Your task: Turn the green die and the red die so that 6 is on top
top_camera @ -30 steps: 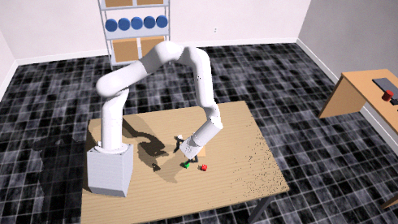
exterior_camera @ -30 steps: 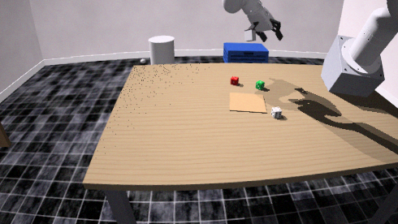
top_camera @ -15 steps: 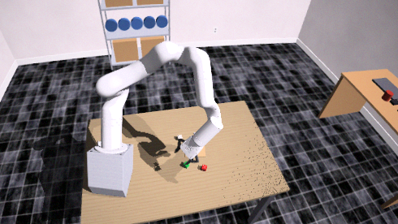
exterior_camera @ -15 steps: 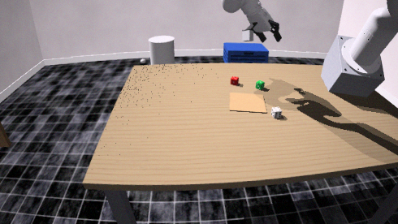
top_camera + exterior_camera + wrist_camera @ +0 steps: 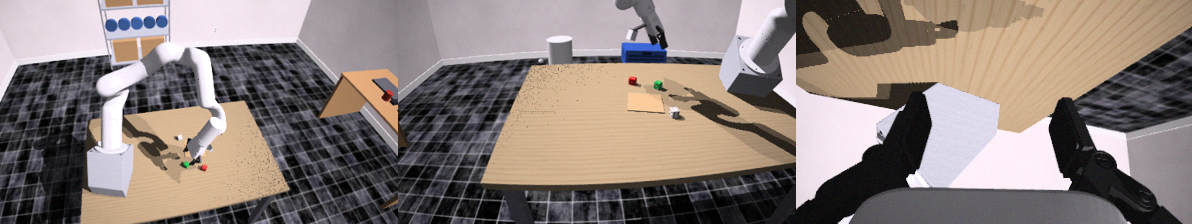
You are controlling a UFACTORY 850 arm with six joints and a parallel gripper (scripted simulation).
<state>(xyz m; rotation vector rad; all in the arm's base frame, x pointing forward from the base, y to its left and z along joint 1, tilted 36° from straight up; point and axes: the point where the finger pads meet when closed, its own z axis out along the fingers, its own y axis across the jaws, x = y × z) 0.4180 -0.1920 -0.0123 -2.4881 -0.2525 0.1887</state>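
The red die is 17 cm below my hand and 11 cm ahead of it. Also, from my hand: tan mat (19 cm below, 17 cm to the left, 10 cm ahead); green die (17 cm below, 5 cm to the left, 1 cm ahead); white die (28 cm to the left, 17 cm below, 2 cm ahead).
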